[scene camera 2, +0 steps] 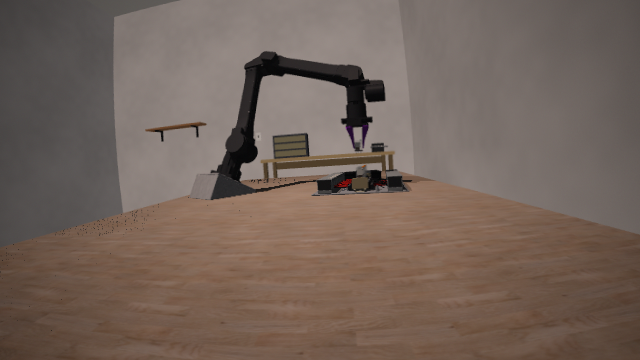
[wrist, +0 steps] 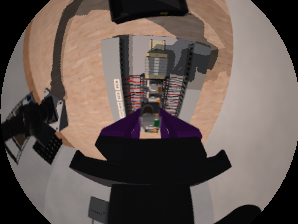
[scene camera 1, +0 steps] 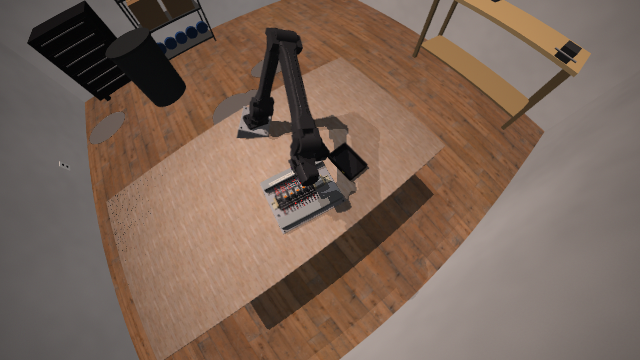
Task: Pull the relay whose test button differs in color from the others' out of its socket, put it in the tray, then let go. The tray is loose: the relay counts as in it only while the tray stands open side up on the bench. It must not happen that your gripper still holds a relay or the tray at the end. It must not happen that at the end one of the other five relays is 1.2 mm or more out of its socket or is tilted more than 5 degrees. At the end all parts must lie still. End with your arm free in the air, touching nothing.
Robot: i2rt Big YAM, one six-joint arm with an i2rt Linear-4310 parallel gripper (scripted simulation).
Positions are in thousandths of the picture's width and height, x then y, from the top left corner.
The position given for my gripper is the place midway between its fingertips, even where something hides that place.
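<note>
There is a black tray (scene camera 1: 548,451) that I can see, and along with it I see my own gripper (wrist: 505,498).
</note>
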